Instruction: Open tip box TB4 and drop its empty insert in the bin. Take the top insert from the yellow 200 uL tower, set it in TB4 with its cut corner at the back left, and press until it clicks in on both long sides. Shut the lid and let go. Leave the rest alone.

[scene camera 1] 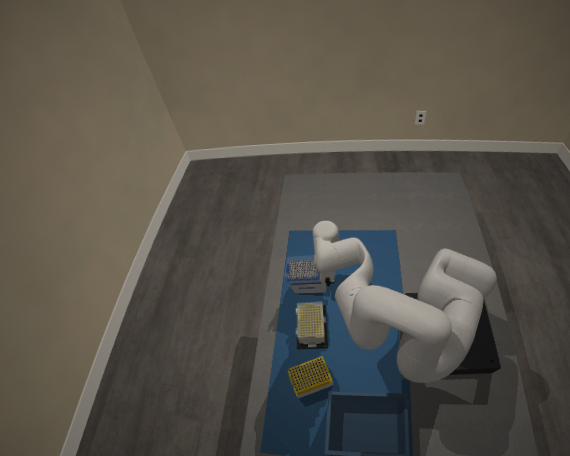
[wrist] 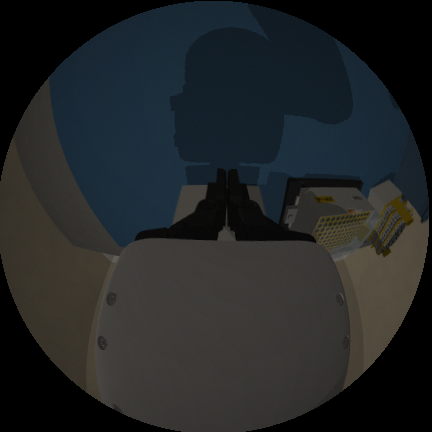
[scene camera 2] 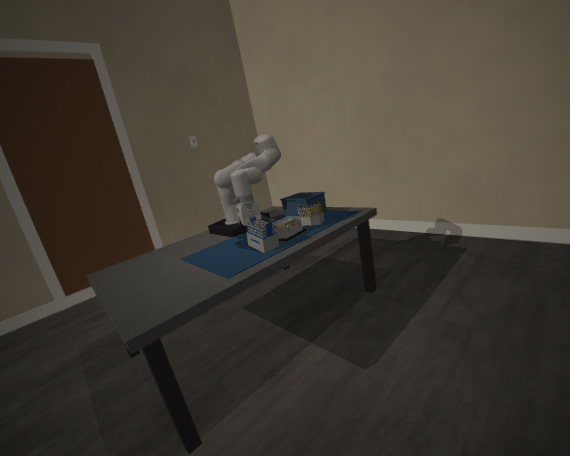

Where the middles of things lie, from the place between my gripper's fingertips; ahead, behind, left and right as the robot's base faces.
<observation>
Right now my hand is 80 mm short of the blue tip box [wrist: 189, 195], 30 mm below it and 20 mm to the left of it. Also, from my hand: yellow insert [scene camera 1: 315, 372] (330 mm to the left, 110 mm ahead, 30 mm above).
</observation>
